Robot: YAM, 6 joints.
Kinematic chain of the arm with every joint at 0, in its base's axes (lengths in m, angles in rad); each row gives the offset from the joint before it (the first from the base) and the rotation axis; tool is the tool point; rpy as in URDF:
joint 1: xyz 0 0 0.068 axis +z
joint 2: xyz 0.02 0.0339 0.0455 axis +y
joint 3: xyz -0.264 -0.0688 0 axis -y
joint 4: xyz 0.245 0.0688 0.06 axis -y
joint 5: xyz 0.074 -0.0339 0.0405 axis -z
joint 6: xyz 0.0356 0 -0.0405 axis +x
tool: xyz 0 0 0 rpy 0 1.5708 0
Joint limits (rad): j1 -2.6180..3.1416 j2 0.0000..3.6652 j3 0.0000..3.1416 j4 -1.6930..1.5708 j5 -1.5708..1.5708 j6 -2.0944..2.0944
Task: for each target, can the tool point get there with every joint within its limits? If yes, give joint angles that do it. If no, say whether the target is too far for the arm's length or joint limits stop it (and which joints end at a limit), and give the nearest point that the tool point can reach.
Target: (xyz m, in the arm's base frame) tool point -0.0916 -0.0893 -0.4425
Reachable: no: joint limits stop it (at a limit: joint 2) | nearest point -0.1071 -0.1044 -0.3665 | short by 0.079 m
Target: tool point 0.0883 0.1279 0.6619
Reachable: yes | joints -2.0586 1.0663 2.8225 -0.7659 -0.5312 1.6664
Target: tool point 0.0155 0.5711 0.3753
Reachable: yes | joints 1.5921 2.7408 2.9032 0.5089 0.8894 -0.0136
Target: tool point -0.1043 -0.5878 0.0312
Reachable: yes | joints -1.7124 3.1548 2.4014 1.2051 0.6071 -1.4886
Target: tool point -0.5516 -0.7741 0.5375
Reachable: no: too far | nearest point -0.3421 -0.4801 0.3730 | short by 0.397 m
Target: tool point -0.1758 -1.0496 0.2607
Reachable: no: too far | nearest point -0.1057 -0.6309 0.2009 | short by 0.429 m
